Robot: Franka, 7 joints.
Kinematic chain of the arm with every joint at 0, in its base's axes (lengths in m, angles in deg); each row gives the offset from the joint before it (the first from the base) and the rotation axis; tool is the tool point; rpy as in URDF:
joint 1: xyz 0 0 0.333 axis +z
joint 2: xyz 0 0 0 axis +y
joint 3: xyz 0 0 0.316 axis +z
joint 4: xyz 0.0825 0 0 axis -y
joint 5: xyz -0.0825 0 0.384 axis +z
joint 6: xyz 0 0 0 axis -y
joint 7: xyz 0.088 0 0 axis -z
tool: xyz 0 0 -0.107 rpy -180 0 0
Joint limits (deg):
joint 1: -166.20..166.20
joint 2: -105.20..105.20
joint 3: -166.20..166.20
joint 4: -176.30..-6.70
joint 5: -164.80..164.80
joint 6: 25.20..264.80
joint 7: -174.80..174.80
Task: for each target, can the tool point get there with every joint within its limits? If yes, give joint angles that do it. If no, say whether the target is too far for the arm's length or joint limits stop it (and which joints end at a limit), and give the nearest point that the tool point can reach.
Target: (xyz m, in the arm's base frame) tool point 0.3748 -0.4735 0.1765
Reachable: yes | joints -120.02 84.10 75.80 -108.28 -50.47 121.25 -56.37
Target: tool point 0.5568 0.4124 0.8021
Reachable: yes | joints 5.78 54.32 92.19 -37.02 30.28 123.75 -14.83
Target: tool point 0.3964 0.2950 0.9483
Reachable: yes | joints -47.38 27.68 115.90 -70.35 64.19 139.86 72.30
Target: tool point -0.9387 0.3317 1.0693
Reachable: no: too far | nearest point -0.6503 0.2298 0.8431 | short by 0.380 m
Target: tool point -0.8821 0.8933 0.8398
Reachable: no: too far | nearest point -0.5590 0.5661 0.6541 | short by 0.496 m
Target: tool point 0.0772 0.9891 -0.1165
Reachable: no: too far | nearest point 0.0608 0.7791 -0.0210 | short by 0.231 m
